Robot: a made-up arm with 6 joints. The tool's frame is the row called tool.
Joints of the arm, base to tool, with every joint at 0 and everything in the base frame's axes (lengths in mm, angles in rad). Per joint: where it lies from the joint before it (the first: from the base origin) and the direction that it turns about. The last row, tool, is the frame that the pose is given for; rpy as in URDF.
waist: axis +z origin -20 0 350
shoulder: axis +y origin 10 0 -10
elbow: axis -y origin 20 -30 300
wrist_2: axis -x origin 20 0 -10
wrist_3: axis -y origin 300 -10 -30
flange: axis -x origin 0 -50 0
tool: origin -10 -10 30 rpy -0.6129 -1.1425 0.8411
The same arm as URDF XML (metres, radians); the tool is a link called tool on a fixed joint. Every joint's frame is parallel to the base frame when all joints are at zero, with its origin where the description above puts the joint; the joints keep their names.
<robot name="arm">
<joint name="tool_fixed" type="fixed"><parent link="link6"/><child link="tool"/><origin xyz="-0.0100 -0.0100 0.0300" rpy="-0.6129 -1.1425 0.8411"/></joint>
<joint name="flange" type="continuous"><parent link="link5"/><child link="link6"/><origin xyz="0.0000 -0.0500 0.0000"/><axis xyz="-1 0 0"/></joint>
<joint name="wrist_3" type="continuous"><parent link="link4"/><child link="link5"/><origin xyz="0.3000 -0.0100 -0.0300"/><axis xyz="0 -1 0"/></joint>
<joint name="wrist_2" type="continuous"><parent link="link3"/><child link="link4"/><origin xyz="0.0200 0.0000 -0.0100"/><axis xyz="-1 0 0"/></joint>
<joint name="elbow" type="continuous"><parent link="link2"/><child link="link3"/><origin xyz="0.0200 -0.0300 0.3000"/><axis xyz="0 -1 0"/></joint>
<joint name="shoulder" type="continuous"><parent link="link1"/><child link="link2"/><origin xyz="0.0100 0.0000 -0.0100"/><axis xyz="0 1 0"/></joint>
<joint name="waist" type="continuous"><parent link="base_link"/><child link="link1"/><origin xyz="-0.0200 0.0000 0.3500"/><axis xyz="0 0 1"/></joint>
<link name="base_link"/>
<link name="link1"/>
<link name="link2"/>
<link name="link3"/>
<link name="link4"/>
<link name="link5"/>
<link name="link6"/>
<link name="tool"/>
</robot>

